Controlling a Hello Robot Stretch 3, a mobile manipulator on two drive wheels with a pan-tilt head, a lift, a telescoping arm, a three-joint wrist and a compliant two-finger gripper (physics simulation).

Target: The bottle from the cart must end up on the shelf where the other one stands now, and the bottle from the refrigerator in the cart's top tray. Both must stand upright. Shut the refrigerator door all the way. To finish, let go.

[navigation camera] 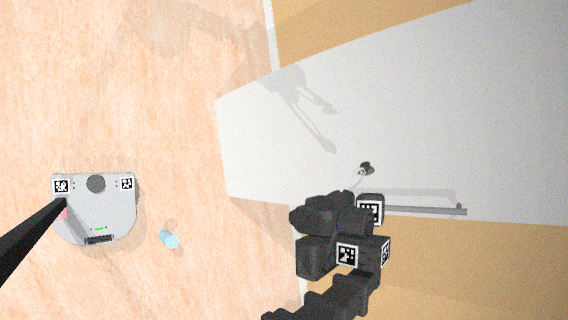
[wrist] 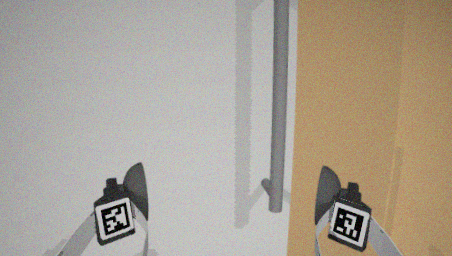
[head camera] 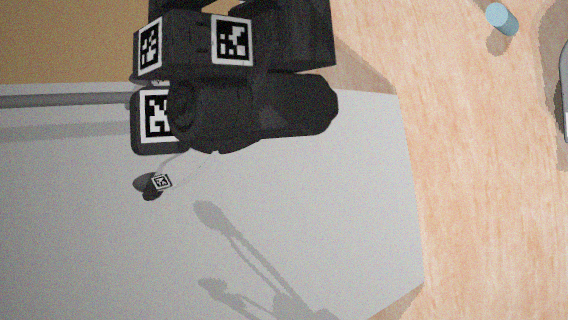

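The white refrigerator door fills much of all three views. Its grey bar handle runs along the edge beside the tan wall. My gripper is open and empty in front of the door. In the wrist view the handle's end lies sideways between the fingertips, nearer the right one, apparently beyond them. In the head view the arm and wrist partly hide the gripper. Whether the door is fully shut cannot be told. The two bottles, cart and shelf are not identifiable.
The tan wall borders the door. A small light blue cylinder is on the wood floor, near my grey base. The black mast crosses the navigation view's lower left.
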